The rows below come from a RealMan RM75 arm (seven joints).
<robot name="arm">
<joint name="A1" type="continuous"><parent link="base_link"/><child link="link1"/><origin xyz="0.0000 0.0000 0.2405"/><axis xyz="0 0 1"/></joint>
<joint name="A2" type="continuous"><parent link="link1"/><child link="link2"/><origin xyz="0.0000 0.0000 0.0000"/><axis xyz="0 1 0"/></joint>
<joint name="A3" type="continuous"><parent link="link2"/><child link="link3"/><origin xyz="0.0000 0.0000 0.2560"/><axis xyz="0 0 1"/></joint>
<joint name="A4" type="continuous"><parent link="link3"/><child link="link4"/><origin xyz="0.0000 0.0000 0.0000"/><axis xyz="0 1 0"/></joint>
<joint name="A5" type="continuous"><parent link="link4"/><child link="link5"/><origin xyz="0.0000 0.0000 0.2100"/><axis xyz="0 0 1"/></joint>
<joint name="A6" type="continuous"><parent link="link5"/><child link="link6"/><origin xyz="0.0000 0.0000 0.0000"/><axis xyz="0 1 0"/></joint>
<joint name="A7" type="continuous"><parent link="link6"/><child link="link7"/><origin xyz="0.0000 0.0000 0.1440"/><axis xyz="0 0 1"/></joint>
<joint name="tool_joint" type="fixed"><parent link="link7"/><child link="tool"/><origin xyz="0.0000 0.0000 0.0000"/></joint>
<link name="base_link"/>
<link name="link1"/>
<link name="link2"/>
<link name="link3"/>
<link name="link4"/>
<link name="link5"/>
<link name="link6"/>
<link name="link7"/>
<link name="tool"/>
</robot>
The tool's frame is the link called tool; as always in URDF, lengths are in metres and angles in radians. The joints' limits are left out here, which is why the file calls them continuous.
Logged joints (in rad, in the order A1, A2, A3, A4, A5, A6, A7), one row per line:
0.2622 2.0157 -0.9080 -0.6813 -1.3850 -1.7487 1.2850
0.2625 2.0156 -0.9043 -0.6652 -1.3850 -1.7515 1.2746
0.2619 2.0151 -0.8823 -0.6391 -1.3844 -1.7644 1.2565
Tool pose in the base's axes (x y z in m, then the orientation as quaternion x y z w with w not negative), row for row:
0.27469 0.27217 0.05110 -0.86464 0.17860 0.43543 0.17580
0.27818 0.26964 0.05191 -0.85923 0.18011 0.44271 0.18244
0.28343 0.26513 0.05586 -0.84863 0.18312 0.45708 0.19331
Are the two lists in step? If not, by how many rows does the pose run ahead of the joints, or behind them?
The pose runs 1 row ahead of the joints: the pose in row i belongs to the joints in row i + 1.
